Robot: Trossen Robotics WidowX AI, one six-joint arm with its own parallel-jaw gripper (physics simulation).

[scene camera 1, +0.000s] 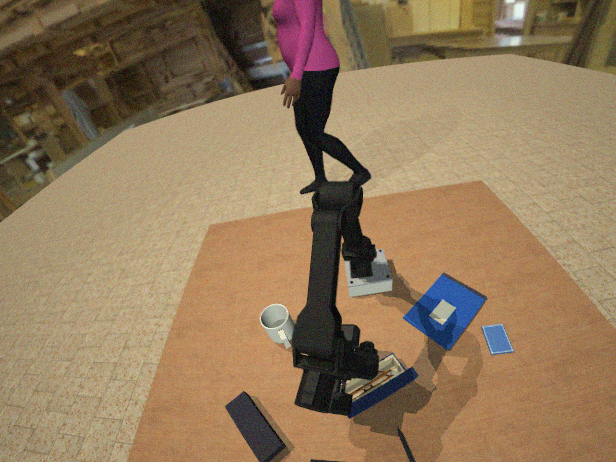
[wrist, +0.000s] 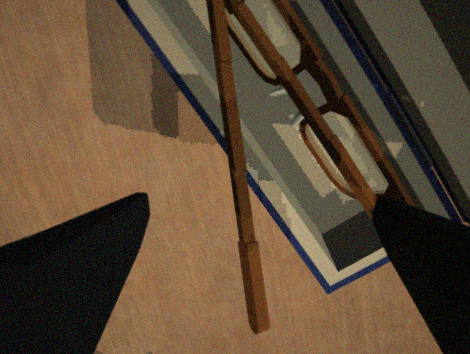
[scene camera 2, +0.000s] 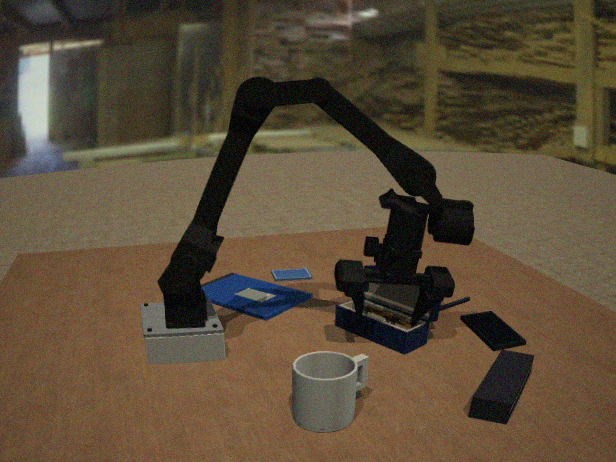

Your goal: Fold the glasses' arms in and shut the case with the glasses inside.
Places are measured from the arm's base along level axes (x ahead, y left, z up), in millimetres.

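Pixels of known places: gripper, fingertip midpoint: (scene camera 1: 349, 377) (wrist: 262, 206) (scene camera 2: 385, 324); arm's base, origin of the base link: (scene camera 1: 360, 269) (scene camera 2: 184, 320).
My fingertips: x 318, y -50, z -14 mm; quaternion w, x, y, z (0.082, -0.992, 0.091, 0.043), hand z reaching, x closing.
Observation:
For each thing: its top centre in the pictures, then the offset to it from my fingertips. "pt": a spot on its surface instead.
- brown glasses, middle of its top: (wrist: 230, 156) (scene camera 2: 379, 300) (scene camera 1: 360, 369) 26 mm left, 4 mm back, 33 mm up
- mug, surface spot: (scene camera 2: 325, 395) pt 231 mm right, 164 mm back, 22 mm up
- dark block, middle of its top: (scene camera 2: 506, 374) (scene camera 1: 251, 424) 226 mm right, 111 mm ahead, 5 mm down
- black phone-like slab, middle of its top: (scene camera 2: 492, 327) 18 mm right, 212 mm ahead, 32 mm down
- pen, middle of its top: (scene camera 2: 445, 304) (scene camera 1: 411, 458) 118 mm left, 175 mm ahead, 31 mm down
- blue folder, middle of its top: (scene camera 2: 247, 292) (scene camera 1: 446, 307) 280 mm left, 183 mm back, 32 mm down
- small blue card, middle of its top: (scene camera 2: 291, 273) (scene camera 1: 497, 338) 386 mm left, 71 mm back, 35 mm down
The blue case (scene camera 1: 382, 395) (scene camera 2: 372, 332) (wrist: 288, 232) stands with its lid (scene camera 2: 392, 296) open. The brown glasses (scene camera 2: 382, 315) (wrist: 327, 82) lie inside. In the wrist view one glasses arm (wrist: 310, 112) lies across the lenses, along the front frame. The other arm (wrist: 235, 150) sticks out slantwise over the case's long wall, its tip above the table. My gripper (scene camera 2: 388, 318) (wrist: 262, 206) is open and low at the case, its fingers wide apart. The left finger is outside the case, the right one over its end, covering part of the glasses' hinge area. The sticking-out arm shows between the fingers, apart from both.
A mug (scene camera 1: 272, 320) (scene camera 2: 325, 395), a dark block (scene camera 1: 255, 427) (scene camera 2: 502, 385), a black phone-like slab (scene camera 2: 492, 330) and a pen (scene camera 1: 406, 444) (scene camera 2: 456, 303) surround the case. A blue folder (scene camera 1: 465, 305) (scene camera 2: 225, 290) with a pale square and a small blue card (scene camera 1: 497, 339) (scene camera 2: 291, 274) lie farther off.

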